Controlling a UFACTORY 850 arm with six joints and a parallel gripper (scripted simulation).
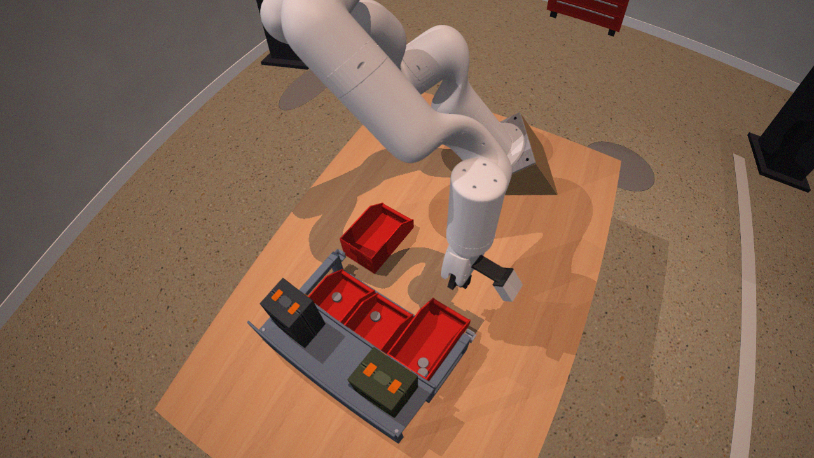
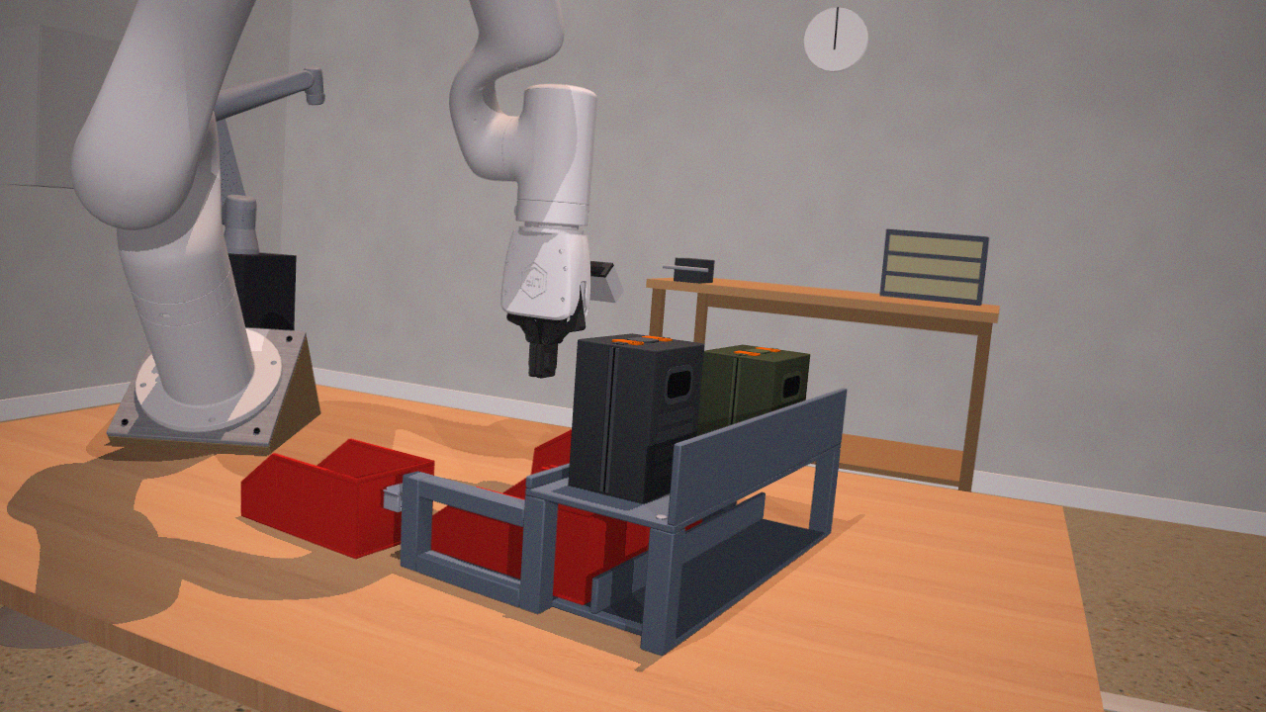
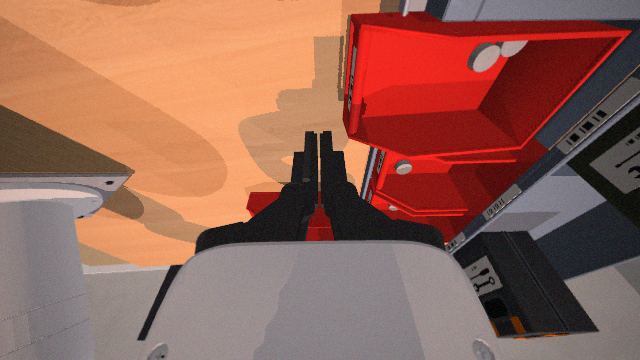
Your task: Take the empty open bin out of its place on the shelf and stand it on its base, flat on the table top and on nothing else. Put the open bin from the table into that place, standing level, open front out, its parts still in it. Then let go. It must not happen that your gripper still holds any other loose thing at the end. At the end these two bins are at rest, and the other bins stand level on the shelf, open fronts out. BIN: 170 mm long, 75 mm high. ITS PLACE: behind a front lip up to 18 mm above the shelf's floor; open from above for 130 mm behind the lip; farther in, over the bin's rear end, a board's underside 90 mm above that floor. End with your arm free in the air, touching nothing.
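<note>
Right now the shelf front lip is 50 mm ahead of my hand, 130 mm to the right of it and 140 mm below it. From my hand the other things lie so: grey back panel: 300 mm ahead, 200 mm to the right, 20 mm below; black case: 200 mm ahead, 290 mm to the right, 10 mm above; green case: 260 mm ahead, 70 mm to the right.
</note>
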